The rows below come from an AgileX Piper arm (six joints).
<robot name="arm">
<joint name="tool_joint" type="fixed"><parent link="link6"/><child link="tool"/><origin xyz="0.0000 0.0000 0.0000" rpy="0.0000 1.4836 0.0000"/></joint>
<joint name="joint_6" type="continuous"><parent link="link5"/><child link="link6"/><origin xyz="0.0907 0.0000 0.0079"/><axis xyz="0.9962 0 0.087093"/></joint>
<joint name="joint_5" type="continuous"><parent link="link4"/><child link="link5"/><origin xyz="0.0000 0.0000 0.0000"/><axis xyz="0 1 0"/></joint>
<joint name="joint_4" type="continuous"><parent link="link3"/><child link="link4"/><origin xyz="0.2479 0.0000 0.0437"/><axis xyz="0.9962 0 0.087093"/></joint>
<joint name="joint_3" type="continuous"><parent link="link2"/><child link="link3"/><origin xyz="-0.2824 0.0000 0.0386"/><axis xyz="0 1 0"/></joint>
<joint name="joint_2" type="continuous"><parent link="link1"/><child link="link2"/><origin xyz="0.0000 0.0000 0.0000"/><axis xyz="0 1 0"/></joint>
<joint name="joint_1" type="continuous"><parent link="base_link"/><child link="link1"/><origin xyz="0.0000 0.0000 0.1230"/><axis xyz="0 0 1"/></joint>
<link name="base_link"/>
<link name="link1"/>
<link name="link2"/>
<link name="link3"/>
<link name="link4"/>
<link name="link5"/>
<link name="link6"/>
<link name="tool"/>
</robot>
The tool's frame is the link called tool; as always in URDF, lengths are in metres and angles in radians. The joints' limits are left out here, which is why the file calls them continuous.
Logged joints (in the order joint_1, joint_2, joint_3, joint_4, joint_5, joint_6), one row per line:
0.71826, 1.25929, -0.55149, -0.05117, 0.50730, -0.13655
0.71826, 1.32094, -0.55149, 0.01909, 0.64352, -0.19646
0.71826, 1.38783, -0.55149, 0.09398, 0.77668, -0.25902
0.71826, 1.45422, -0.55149, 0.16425, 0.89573, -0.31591
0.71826, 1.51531, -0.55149, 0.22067, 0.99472, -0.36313
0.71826, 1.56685, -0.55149, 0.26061, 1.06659, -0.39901
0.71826, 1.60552, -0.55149, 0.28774, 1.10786, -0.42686
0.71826, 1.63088, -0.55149, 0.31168, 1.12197, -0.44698
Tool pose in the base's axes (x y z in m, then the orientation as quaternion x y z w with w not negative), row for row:
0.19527, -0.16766, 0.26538, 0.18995, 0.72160, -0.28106, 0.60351
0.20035, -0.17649, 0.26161, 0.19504, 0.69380, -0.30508, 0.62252
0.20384, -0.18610, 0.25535, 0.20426, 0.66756, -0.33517, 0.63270
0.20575, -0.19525, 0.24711, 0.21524, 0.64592, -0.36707, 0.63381
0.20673, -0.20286, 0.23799, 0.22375, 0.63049, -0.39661, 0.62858
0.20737, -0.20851, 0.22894, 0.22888, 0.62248, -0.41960, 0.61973
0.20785, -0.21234, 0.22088, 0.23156, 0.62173, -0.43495, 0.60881
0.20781, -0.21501, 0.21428, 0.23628, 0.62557, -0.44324, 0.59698
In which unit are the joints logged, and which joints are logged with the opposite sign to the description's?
The joints are logged in radians. Opposite sign: joint_1, joint_5.
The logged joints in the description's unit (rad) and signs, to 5 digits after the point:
-0.71826, 1.25929, -0.55149, -0.05117, -0.50730, -0.13655
-0.71826, 1.32094, -0.55149, 0.01909, -0.64352, -0.19646
-0.71826, 1.38783, -0.55149, 0.09398, -0.77668, -0.25902
-0.71826, 1.45422, -0.55149, 0.16425, -0.89573, -0.31591
-0.71826, 1.51531, -0.55149, 0.22067, -0.99472, -0.36313
-0.71826, 1.56685, -0.55149, 0.26061, -1.06659, -0.39901
-0.71826, 1.60552, -0.55149, 0.28774, -1.10786, -0.42686
-0.71826, 1.63088, -0.55149, 0.31168, -1.12197, -0.44698

